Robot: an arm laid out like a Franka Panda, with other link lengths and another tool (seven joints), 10 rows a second.
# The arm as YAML. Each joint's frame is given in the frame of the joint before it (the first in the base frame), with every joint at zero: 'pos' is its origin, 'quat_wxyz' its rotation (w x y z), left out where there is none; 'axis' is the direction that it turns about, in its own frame. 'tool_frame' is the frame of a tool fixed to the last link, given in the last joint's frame.
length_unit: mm
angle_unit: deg
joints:
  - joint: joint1
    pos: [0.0, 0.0, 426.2]
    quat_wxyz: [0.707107, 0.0, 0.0, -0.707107]
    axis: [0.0, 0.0, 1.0]
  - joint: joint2
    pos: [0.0, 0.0, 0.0]
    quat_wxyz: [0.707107, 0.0, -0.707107, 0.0]
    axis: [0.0, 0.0, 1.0]
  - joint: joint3
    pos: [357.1, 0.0, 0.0]
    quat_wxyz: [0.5, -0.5, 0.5, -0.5]
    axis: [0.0, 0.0, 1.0]
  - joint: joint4
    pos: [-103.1, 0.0, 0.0]
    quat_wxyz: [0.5, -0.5, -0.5, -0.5]
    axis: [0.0, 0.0, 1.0]
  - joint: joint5
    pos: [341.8, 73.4, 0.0]
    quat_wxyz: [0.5, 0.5, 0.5, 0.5]
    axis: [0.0, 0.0, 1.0]
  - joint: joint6
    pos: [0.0, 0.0, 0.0]
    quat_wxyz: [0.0, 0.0, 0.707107, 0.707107]
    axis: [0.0, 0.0, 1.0]
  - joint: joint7
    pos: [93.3, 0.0, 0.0]
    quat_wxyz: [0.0, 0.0, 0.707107, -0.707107]
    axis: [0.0, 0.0, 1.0]
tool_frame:
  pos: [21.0, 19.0, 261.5]
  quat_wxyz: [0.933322, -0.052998, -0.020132, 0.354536]
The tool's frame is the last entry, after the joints.
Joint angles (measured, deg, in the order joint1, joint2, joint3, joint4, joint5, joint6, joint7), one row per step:
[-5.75, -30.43, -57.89, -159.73, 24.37, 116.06, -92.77]
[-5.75, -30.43, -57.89, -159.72, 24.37, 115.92, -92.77]
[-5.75, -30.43, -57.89, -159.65, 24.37, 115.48, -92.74]
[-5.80, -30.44, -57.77, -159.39, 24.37, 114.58, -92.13]
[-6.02, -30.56, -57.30, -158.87, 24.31, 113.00, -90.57]
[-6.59, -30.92, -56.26, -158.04, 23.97, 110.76, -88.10]
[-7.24, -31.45, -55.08, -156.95, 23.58, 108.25, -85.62]
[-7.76, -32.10, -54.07, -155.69, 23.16, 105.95, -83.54]
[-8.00, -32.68, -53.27, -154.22, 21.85, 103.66, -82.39]
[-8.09, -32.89, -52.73, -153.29, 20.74, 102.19, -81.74]
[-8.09, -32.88, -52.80, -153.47, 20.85, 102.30, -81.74]
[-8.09, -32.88, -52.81, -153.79, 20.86, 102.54, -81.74]
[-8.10, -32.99, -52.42, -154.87, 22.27, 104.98, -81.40]
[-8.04, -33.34, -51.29, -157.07, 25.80, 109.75, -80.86]
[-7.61, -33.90, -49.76, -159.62, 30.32, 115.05, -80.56]
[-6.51, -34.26, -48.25, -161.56, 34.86, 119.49, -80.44]
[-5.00, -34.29, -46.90, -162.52, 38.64, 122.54, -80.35]
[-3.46, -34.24, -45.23, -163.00, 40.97, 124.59, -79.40]
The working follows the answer.
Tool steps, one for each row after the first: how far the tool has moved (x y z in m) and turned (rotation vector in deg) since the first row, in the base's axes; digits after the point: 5 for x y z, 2 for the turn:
[-0.00020, 0.00051, 0.00024, 0.10, 0.01, 0.08]
[-0.00070, 0.00179, 0.00116, 0.40, 0.03, 0.31]
[-0.00127, 0.00373, 0.00385, 1.09, 0.40, 0.44]
[-0.00201, 0.00682, 0.00951, 2.25, 1.31, 0.50]
[-0.00346, 0.01032, 0.01851, 3.52, 2.73, 0.65]
[-0.00503, 0.01289, 0.02951, 4.60, 4.02, 0.94]
[-0.00626, 0.01329, 0.04086, 5.22, 4.87, 1.28]
[-0.01008, 0.01148, 0.04990, 4.80, 5.51, 2.68]
[-0.01359, 0.01033, 0.05432, 4.31, 6.21, 3.83]
[-0.01359, 0.01117, 0.05365, 4.48, 6.23, 3.72]
[-0.01387, 0.01257, 0.05210, 4.56, 6.33, 3.69]
[-0.00603, 0.01370, 0.04877, 4.46, 5.87, 1.84]
[0.01088, 0.01793, 0.04448, 4.60, 4.72, -1.83]
[0.02966, 0.02495, 0.04097, 4.98, 3.34, -5.63]
[0.04706, 0.03282, 0.03949, 5.51, 2.29, -8.54]
[0.06190, 0.03997, 0.04031, 5.93, 1.65, -10.19]
[0.07304, 0.04903, 0.04144, 5.93, 1.98, -10.64]

Tool pose at each row, in the base's axes (x y z in m, rotation vector in deg; rounded; the steps above come from the unrounded poses):
[0.20227, -0.13355, 0.34796, 22.43, 139.73, 75.08]
[0.20208, -0.13304, 0.34820, 22.36, 139.72, 75.24]
[0.20157, -0.13175, 0.34912, 22.19, 139.68, 75.72]
[0.20100, -0.12982, 0.35180, 22.49, 139.66, 76.69]
[0.20026, -0.12672, 0.35747, 23.41, 139.75, 78.30]
[0.19881, -0.12323, 0.36647, 24.64, 140.23, 80.15]
[0.19724, -0.12065, 0.37747, 25.56, 140.76, 81.81]
[0.19601, -0.12026, 0.38881, 25.98, 141.23, 82.86]
[0.19219, -0.12207, 0.39785, 24.69, 142.72, 83.01]
[0.18868, -0.12321, 0.40228, 23.70, 144.19, 82.95]
[0.18868, -0.12238, 0.40161, 23.89, 144.04, 83.12]
[0.18840, -0.12098, 0.40005, 24.03, 144.05, 83.23]
[0.19625, -0.11985, 0.39673, 25.88, 142.81, 82.24]
[0.21315, -0.11562, 0.39243, 29.37, 139.87, 80.69]
[0.23194, -0.10860, 0.38892, 32.79, 136.48, 79.31]
[0.24933, -0.10073, 0.38745, 35.38, 133.71, 78.53]
[0.26417, -0.09358, 0.38826, 36.82, 132.02, 78.20]
[0.27531, -0.08451, 0.38939, 37.58, 132.01, 78.04]

